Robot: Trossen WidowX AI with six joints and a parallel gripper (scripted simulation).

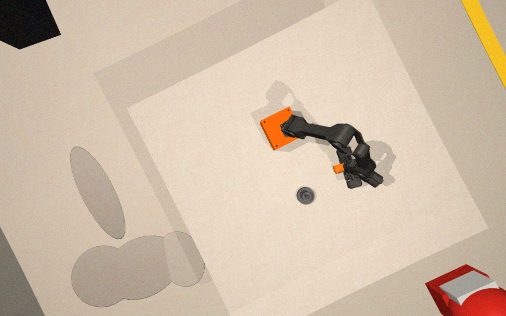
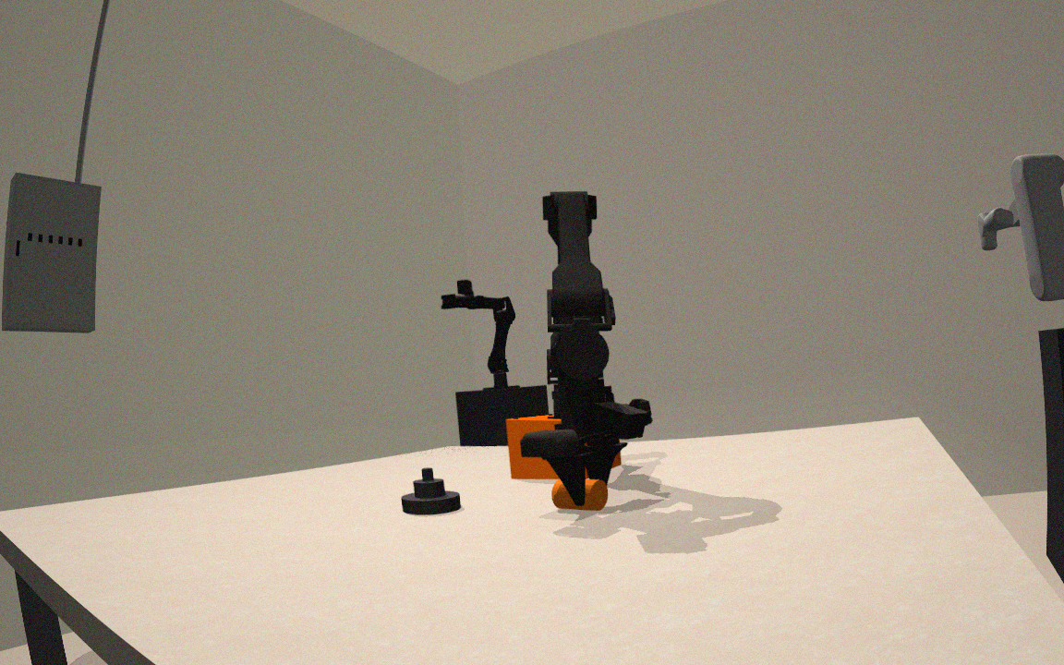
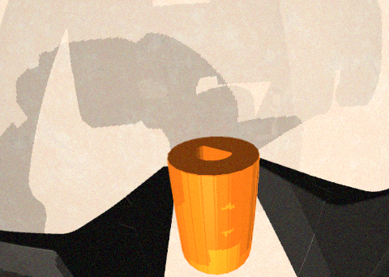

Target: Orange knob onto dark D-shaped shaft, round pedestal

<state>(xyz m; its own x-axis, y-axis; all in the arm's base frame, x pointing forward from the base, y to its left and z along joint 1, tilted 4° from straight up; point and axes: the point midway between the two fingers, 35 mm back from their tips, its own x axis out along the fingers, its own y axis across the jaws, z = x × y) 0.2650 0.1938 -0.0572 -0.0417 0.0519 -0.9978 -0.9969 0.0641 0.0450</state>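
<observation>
My gripper tip is now 2 cm to the left of the orange knob and 1 cm below it. Also, from my gripper tip: dark round pedestal (22 cm to the right, 6 cm ahead, 2 cm above).
</observation>
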